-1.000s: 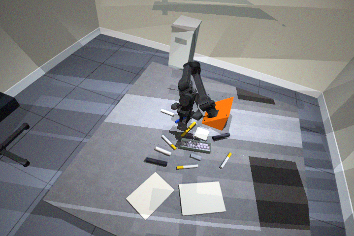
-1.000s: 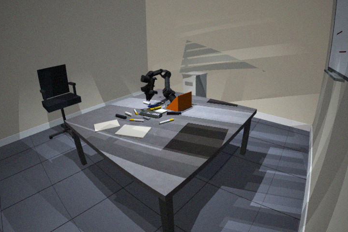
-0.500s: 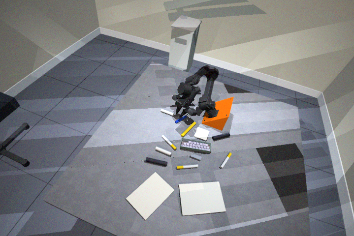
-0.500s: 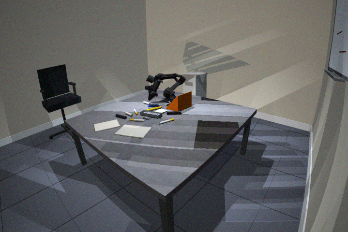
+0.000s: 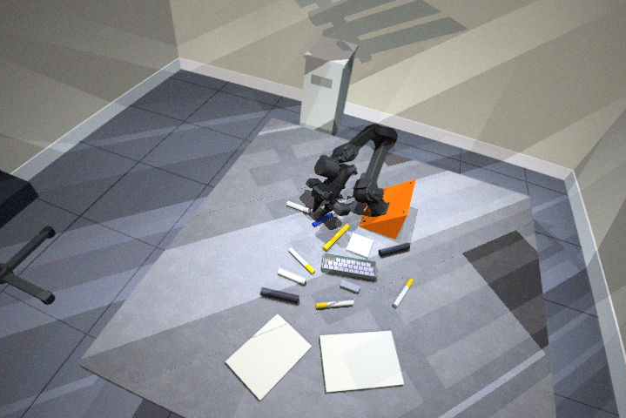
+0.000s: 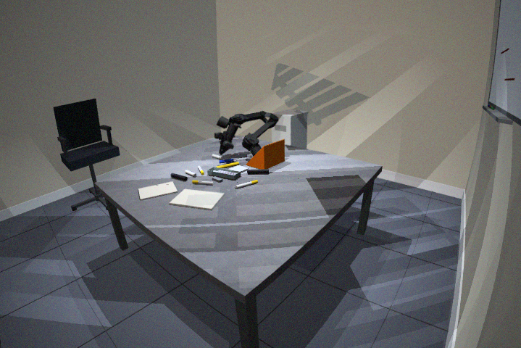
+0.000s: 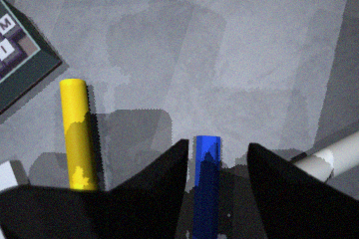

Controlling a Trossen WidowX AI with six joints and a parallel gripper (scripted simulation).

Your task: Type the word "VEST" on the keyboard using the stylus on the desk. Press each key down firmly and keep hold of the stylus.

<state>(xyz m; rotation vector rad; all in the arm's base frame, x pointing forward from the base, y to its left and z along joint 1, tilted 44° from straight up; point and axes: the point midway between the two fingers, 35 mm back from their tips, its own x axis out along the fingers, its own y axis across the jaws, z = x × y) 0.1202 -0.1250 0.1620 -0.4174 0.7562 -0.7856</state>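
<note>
The blue stylus lies 60 mm behind my gripper tip, 30 mm to the left of it and 50 mm below it. From my gripper tip the other things lie so: grey block (190 mm ahead, 210 mm to the left, 50 mm below); then white pad (20 mm ahead, 180 mm to the left, 50 mm below).
</note>
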